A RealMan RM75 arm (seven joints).
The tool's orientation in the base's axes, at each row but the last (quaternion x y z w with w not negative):
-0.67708, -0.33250, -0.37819, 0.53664
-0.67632, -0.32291, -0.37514, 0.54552
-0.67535, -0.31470, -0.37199, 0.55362
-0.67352, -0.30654, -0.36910, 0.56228
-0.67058, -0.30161, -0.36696, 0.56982
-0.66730, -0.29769, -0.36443, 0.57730
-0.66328, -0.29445, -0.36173, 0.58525
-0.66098, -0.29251, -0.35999, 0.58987
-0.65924, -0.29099, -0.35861, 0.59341
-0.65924, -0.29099, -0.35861, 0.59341
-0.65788, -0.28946, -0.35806, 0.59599
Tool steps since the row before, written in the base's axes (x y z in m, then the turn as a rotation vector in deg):
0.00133, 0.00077, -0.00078, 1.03, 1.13, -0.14
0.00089, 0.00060, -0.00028, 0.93, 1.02, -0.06
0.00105, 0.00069, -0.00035, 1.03, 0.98, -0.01
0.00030, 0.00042, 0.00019, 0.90, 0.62, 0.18
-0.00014, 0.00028, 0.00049, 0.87, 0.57, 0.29
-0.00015, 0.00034, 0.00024, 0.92, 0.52, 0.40
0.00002, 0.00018, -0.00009, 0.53, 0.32, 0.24
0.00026, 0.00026, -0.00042, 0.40, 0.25, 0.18
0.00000, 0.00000, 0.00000, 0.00, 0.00, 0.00
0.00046, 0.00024, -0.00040, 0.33, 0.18, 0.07
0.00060, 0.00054, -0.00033, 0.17, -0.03, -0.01
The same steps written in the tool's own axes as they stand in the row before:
0.00001, 0.00135, 0.00107, 0.44, 0.72, 1.28
0.00023, 0.00077, 0.00076, 0.45, 0.62, 1.15
0.00026, 0.00093, 0.00088, 0.55, 0.68, 1.12
0.00032, 0.00007, 0.00044, 0.64, 0.54, 0.73
0.00033, -0.00043, 0.00022, 0.71, 0.46, 0.67
0.00011, -0.00031, 0.00030, 0.83, 0.45, 0.62
-0.00007, 0.00004, 0.00019, 0.49, 0.25, 0.38
-0.00021, 0.00042, 0.00031, 0.37, 0.19, 0.29
0.00000, 0.00000, 0.00000, 0.00, 0.00, 0.00
-0.00007, 0.00057, 0.00031, 0.24, 0.20, 0.22
0.00005, 0.00061, 0.00062, 0.09, 0.15, -0.01

